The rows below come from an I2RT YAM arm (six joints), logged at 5 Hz.
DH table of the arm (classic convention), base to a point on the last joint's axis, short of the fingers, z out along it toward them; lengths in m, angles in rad. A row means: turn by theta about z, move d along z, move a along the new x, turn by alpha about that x. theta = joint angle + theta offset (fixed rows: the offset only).
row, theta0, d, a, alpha
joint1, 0, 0.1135, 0.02, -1.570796
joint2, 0, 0, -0.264, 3.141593
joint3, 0.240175, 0, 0.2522, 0
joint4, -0.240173, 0, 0.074, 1.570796
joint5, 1.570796, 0, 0, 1.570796
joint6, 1.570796, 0.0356, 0, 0
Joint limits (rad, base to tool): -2.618..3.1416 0..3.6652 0..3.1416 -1.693..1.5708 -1.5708..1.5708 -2.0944..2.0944
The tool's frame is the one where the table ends.
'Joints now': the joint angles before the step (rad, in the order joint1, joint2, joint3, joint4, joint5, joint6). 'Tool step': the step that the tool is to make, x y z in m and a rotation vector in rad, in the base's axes. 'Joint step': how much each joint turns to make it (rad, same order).
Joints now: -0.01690 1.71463 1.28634 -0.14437 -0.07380 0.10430
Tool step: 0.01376 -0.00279 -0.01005 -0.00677 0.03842 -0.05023
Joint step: -0.00243 0.06438 0.04966 -0.02251 0.04385 0.02047
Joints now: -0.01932 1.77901 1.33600 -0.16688 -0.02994 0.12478
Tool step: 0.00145 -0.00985 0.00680 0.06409 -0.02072 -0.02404
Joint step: -0.02713 -0.00176 0.01743 0.00198 -0.03907 0.05177
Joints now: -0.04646 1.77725 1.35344 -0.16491 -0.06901 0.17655
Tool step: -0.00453 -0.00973 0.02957 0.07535 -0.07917 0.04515
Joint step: -0.03369 -0.04230 0.03794 -0.00252 -0.10909 0.02741
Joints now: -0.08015 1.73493 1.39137 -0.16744 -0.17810 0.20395
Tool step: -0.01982 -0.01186 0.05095 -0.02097 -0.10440 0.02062
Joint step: -0.03867 -0.09289 0.05919 -0.05341 -0.04836 -0.03652
